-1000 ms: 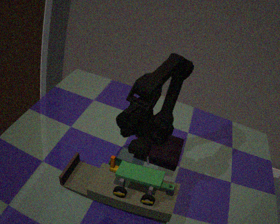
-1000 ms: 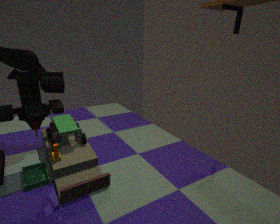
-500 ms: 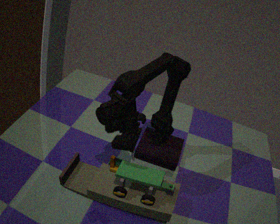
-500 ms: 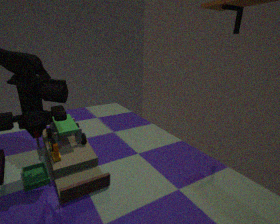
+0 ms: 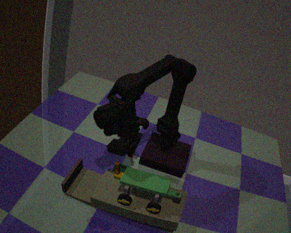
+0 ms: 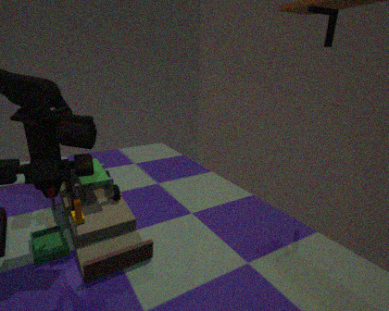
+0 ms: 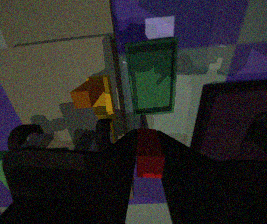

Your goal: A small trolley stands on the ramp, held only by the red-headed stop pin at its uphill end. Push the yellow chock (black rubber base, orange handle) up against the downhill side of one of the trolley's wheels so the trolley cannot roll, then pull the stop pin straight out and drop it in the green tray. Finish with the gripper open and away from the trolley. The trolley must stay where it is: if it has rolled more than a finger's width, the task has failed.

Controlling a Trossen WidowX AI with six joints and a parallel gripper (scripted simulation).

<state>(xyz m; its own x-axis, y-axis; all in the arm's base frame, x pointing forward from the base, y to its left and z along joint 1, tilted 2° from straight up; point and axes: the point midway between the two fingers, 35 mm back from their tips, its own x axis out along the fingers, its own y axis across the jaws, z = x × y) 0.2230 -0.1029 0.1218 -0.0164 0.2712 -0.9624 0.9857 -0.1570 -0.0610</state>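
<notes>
My gripper tip is now right at the red-headed stop pin. Also, from my gripper tip: yellow chock: 50 mm below, 50 mm ahead, 10 mm to the right; raised lip: 180 mm to the right, 100 mm below, 100 mm ahead; trolley: 110 mm ahead, 90 mm to the left, 30 mm below.
</notes>
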